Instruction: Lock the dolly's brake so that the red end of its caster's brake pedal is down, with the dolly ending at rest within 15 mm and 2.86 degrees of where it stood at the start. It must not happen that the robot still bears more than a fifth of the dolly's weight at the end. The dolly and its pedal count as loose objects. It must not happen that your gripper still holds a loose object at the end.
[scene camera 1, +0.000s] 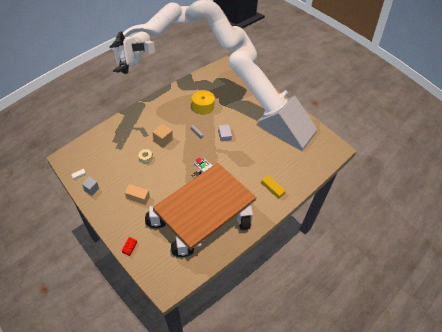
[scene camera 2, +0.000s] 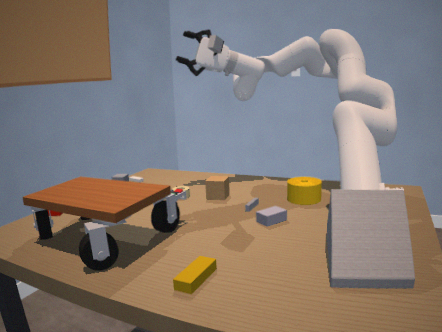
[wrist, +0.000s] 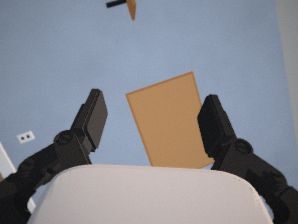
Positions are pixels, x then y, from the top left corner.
Scene:
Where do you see a yellow cylinder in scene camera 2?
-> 301, 190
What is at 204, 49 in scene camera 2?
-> The gripper.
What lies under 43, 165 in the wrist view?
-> The gripper.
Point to a yellow bar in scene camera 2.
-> At 188, 281

